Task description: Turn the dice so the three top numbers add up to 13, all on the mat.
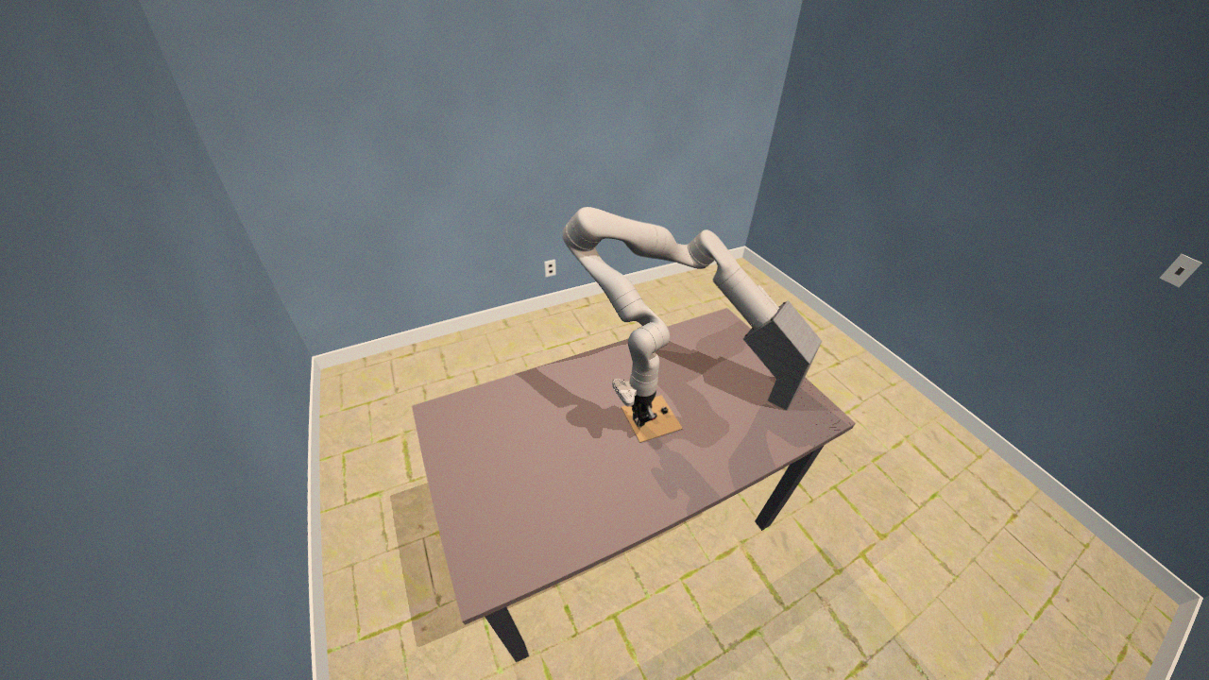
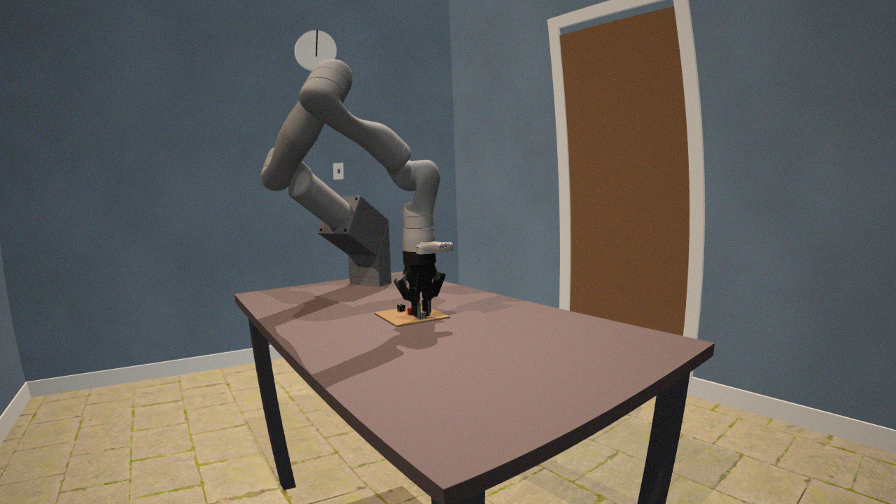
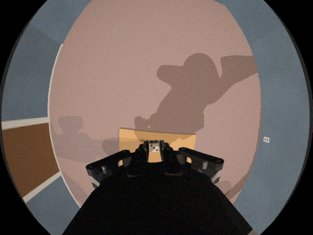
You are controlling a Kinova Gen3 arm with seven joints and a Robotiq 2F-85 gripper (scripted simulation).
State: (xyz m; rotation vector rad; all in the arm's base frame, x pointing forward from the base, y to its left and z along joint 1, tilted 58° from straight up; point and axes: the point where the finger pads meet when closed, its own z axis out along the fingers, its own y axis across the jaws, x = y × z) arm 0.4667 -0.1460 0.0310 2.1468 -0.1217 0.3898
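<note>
Now: hand 50 mm past the red die, 10 mm to the right of it and 10 mm above it. From my hand the other things lie so: tan mat 50 mm behind, 10 mm to the left, 20 mm below.
</note>
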